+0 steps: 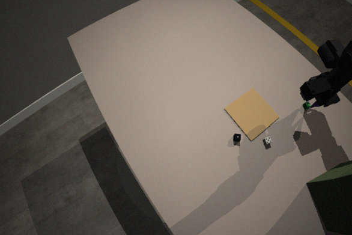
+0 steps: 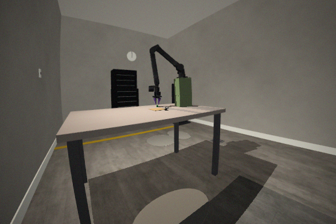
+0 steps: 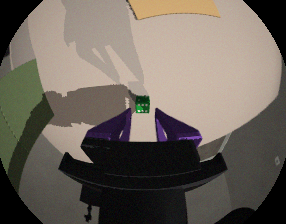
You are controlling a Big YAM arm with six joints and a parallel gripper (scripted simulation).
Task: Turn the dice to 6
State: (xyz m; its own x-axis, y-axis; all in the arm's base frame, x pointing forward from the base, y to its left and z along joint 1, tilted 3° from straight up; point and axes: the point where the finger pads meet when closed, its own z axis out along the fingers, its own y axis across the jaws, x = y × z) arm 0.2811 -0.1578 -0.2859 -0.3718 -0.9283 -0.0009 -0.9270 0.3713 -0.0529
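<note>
Now: hand 30 mm above the green die. The rest, counted from my hand: black die: 290 mm to the left, 80 mm ahead, 30 mm below; then tan mat: 180 mm to the left, 110 mm ahead, 40 mm below; then white die: 220 mm to the left, 30 mm below, 10 mm ahead.
</note>
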